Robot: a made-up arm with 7 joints.
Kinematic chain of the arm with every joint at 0, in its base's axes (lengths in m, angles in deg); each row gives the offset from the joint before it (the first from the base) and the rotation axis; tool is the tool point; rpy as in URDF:
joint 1: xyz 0 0 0 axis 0.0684 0.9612 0.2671
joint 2: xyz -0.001 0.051 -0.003 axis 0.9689 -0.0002 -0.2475
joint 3: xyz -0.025 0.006 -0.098 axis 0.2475 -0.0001 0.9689
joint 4: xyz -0.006 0 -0.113 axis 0.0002 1 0
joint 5: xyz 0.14 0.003 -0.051 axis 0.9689 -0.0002 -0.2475
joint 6: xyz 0.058 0 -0.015 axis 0.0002 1 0
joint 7: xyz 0.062 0 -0.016 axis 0.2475 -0.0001 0.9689
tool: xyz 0 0 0 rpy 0 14.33 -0.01
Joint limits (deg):
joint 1: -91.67..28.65
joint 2: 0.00..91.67
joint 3: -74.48..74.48
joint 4: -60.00..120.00
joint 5: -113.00..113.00
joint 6: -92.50..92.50
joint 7: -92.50..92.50
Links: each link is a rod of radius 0.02 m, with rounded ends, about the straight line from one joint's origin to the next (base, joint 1, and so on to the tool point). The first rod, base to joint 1, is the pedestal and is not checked.
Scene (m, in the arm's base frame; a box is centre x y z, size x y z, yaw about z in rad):
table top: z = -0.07
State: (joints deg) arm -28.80 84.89 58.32 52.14 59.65 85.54 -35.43
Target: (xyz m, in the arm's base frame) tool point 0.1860 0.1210 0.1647
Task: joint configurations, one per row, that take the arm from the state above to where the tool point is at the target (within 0.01 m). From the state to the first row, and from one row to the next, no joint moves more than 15 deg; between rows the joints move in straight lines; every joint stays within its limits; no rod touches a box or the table.
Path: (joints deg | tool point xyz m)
1: -27.33 86.02 52.54 37.26 62.40 81.46 -35.43 | 0.0810 0.4348 0.1531
2: -25.85 87.15 46.76 22.38 65.15 77.38 -35.43 | 0.1146 0.3848 0.1952
3: -24.38 88.28 40.98 7.50 67.90 73.30 -35.43 | 0.1481 0.3225 0.2166
4: -22.90 89.41 35.20 -7.37 70.65 69.22 -35.43 | 0.1749 0.2537 0.2166
5: -21.43 90.54 29.42 -22.25 73.40 65.15 -35.43 | 0.1889 0.1846 0.1975
6: -19.96 91.67 23.64 -37.13 76.16 61.07 -35.43 | 0.1860 0.1210 0.1647

